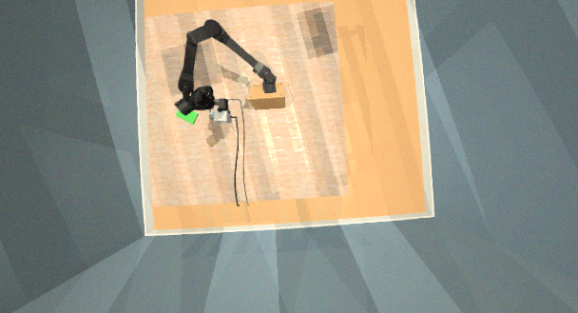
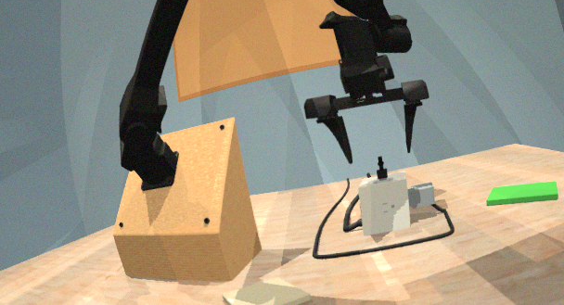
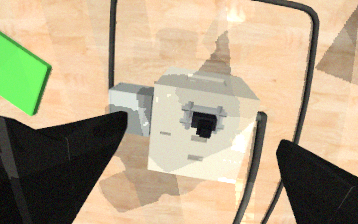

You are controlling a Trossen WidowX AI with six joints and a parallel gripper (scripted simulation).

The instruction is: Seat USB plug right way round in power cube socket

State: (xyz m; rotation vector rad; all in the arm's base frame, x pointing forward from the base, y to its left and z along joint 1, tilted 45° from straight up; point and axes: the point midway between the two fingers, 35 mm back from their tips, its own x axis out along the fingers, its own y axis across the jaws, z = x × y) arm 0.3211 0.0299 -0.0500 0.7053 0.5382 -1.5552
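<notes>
My gripper tip is now 20 mm above the black USB plug. From my gripper tip the other things lie so: green flat block (250 mm ahead, 110 mm below, 20 mm to the right); pale tile (210 mm to the right, 140 mm behind, 110 mm below).
</notes>
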